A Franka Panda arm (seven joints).
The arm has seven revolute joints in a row. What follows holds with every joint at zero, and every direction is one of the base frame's. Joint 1 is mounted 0.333 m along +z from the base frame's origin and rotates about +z. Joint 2 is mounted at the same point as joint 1 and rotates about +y. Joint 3 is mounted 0.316 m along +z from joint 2 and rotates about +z. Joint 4 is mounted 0.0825 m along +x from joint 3 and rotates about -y. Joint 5 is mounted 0.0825 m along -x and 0.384 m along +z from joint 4 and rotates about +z. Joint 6 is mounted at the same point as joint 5 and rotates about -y. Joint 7 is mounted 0.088 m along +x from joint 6 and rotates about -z. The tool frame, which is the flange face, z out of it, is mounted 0.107 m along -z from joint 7; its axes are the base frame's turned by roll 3.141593, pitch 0 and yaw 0 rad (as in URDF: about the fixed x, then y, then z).
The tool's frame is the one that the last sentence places.
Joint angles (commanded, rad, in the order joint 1, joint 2, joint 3, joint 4, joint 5, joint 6, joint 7), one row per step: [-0.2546, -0.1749, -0.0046, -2.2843, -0.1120, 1.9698, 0.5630]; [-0.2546, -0.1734, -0.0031, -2.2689, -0.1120, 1.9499, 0.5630]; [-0.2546, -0.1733, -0.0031, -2.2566, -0.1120, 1.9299, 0.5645]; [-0.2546, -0.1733, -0.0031, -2.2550, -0.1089, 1.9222, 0.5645]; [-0.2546, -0.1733, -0.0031, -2.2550, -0.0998, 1.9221, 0.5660]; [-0.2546, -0.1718, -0.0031, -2.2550, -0.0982, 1.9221, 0.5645]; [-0.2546, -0.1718, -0.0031, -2.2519, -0.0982, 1.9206, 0.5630]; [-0.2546, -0.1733, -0.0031, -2.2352, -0.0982, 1.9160, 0.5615]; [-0.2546, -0.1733, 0.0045, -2.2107, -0.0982, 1.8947, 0.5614]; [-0.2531, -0.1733, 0.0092, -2.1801, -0.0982, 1.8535, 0.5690]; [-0.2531, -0.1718, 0.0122, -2.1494, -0.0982, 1.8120, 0.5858]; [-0.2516, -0.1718, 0.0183, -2.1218, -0.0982, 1.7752, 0.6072]
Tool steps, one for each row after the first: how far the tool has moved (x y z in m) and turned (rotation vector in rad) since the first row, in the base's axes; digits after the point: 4 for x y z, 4 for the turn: [0.0016, 0.0000, 0.0047, 0.0002, 0.0060, -0.0004]; [0.0020, -0.0004, 0.0088, 0.0008, 0.0136, -0.0038]; [0.0015, -0.0001, 0.0089, 0.0046, 0.0189, -0.0061]; [0.0017, 0.0005, 0.0088, 0.0121, 0.0169, -0.0119]; [0.0018, 0.0006, 0.0081, 0.0140, 0.0181, -0.0112]; [0.0023, 0.0004, 0.0094, 0.0138, 0.0167, -0.0099]; [0.0054, -0.0004, 0.0173, 0.0104, 0.0036, -0.0087]; [0.0091, 0.0022, 0.0268, 0.0074, 0.0010, -0.0030]; [0.0113, 0.0043, 0.0377, 0.0062, 0.0113, -0.0080]; [0.0130, 0.0049, 0.0481, 0.0041, 0.0225, -0.0254]; [0.0147, 0.0080, 0.0581, 0.0000, 0.0306, -0.0423]
